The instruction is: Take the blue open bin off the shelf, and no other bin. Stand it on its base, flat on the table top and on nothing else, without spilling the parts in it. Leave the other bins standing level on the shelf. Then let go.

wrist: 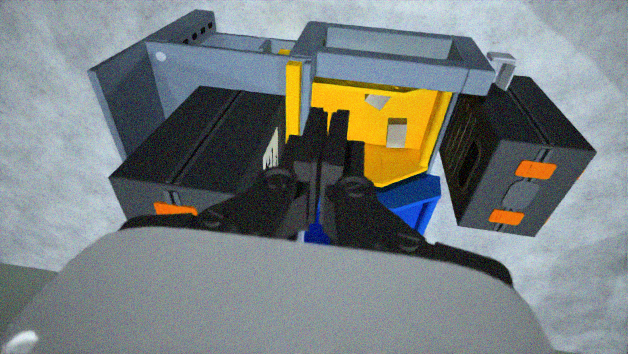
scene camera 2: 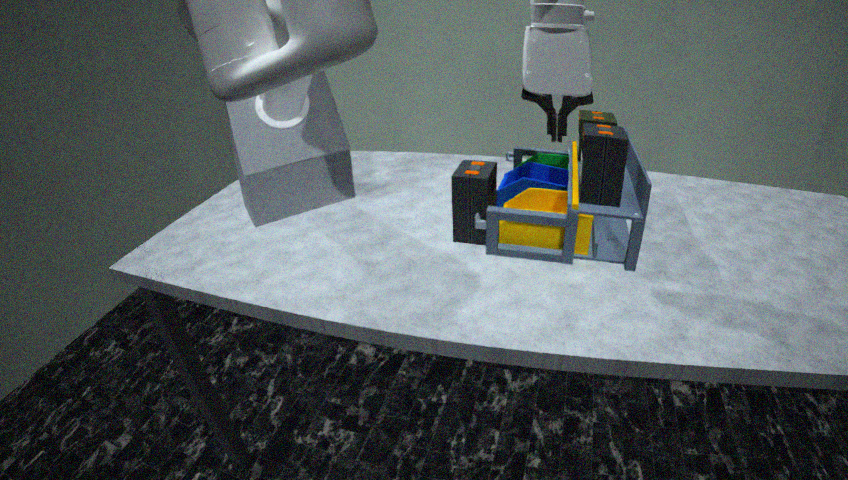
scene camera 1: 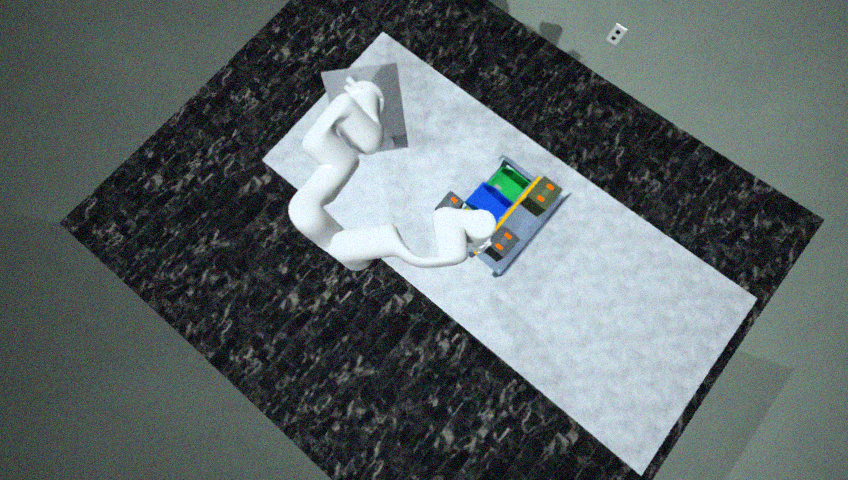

Observation:
In view: the gripper (scene camera 2: 556,139), a blue open bin (scene camera 2: 529,175), a green bin (scene camera 1: 513,184), a yellow bin (scene camera 2: 527,234), a black case (wrist: 510,157) and a yellow rail (wrist: 293,68).
The blue open bin is seen too in the wrist view (wrist: 413,199) and in scene camera 1 (scene camera 1: 486,197). The yellow bin shows as well in the wrist view (wrist: 424,109). The gripper also shows in the wrist view (wrist: 328,138).

